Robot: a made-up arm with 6 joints.
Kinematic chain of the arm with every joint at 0, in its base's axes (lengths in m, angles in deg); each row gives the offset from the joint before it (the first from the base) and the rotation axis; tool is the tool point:
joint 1: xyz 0 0 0.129 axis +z
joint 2: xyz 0 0.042 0 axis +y
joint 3: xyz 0 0 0.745 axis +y
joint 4: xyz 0 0 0.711 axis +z
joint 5: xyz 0 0 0 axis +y
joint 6: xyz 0 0 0.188 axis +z
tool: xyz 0 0 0
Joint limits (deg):
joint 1: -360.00..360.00
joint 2: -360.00..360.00
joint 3: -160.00..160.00
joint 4: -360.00..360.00
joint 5: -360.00..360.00
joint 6: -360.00..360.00
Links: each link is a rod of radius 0.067 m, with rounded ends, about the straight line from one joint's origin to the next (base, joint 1, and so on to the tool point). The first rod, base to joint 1, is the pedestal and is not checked.
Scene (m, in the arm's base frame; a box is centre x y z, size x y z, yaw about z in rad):
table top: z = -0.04
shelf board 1: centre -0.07 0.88 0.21 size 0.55 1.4 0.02 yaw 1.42
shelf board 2: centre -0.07 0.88 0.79 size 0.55 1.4 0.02 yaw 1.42
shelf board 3: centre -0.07 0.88 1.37 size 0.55 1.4 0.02 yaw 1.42
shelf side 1: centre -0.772 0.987 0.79 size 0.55 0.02 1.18 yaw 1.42
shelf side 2: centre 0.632 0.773 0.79 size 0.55 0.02 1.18 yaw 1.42
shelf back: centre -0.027 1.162 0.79 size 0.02 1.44 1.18 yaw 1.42
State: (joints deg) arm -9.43 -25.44 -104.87 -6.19 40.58 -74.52
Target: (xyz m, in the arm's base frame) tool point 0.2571 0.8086 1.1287
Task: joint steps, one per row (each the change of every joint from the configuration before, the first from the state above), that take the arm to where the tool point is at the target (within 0.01 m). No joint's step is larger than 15 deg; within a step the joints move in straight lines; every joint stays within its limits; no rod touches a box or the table.
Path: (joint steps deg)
1: -9.09 12.94 -6.49 14.82 3.94 -1.98
2: -9.09 12.94 -6.49 14.82 3.94 -1.97
3: -9.10 12.94 -6.49 14.82 3.93 -1.98
4: -9.09 12.94 -6.49 14.81 3.94 -1.98
5: -9.09 12.94 -6.48 14.82 3.94 -1.97
6: -9.09 12.94 -6.49 14.82 3.94 -1.98
7: -9.09 12.94 -6.49 14.82 3.94 -1.98
8: -5.08 -11.27 11.87 -14.92 -3.78 2.31
9: -5.08 -11.27 11.87 -14.92 -3.78 2.31
10: -5.08 -11.27 11.88 -14.92 -3.78 2.30
11: -5.07 -11.27 11.87 -14.92 -3.78 2.31
12: -5.08 -11.27 11.87 -14.92 -3.77 2.30
13: -5.08 -11.27 11.88 -14.92 -3.78 2.31

